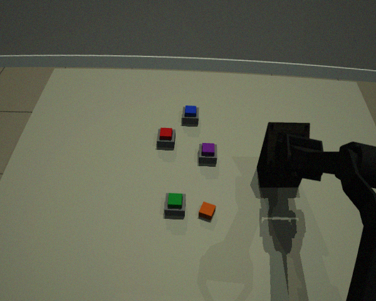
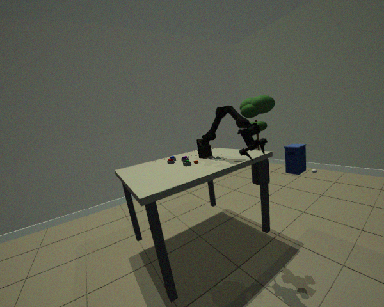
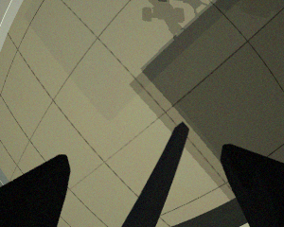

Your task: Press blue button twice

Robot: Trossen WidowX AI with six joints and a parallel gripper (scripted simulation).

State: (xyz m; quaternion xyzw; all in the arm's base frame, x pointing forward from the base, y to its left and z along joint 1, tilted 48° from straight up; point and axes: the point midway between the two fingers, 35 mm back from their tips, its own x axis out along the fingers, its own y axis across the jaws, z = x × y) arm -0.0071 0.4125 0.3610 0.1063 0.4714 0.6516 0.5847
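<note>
The blue button lies 260 mm ahead of my gripper tip and 770 mm to the right of it. The rest, counted from my gripper tip: orange block 210 mm ahead, 440 mm to the right, 20 mm below; green button 280 mm ahead, 450 mm to the right; purple button 200 mm ahead, 620 mm to the right.
</note>
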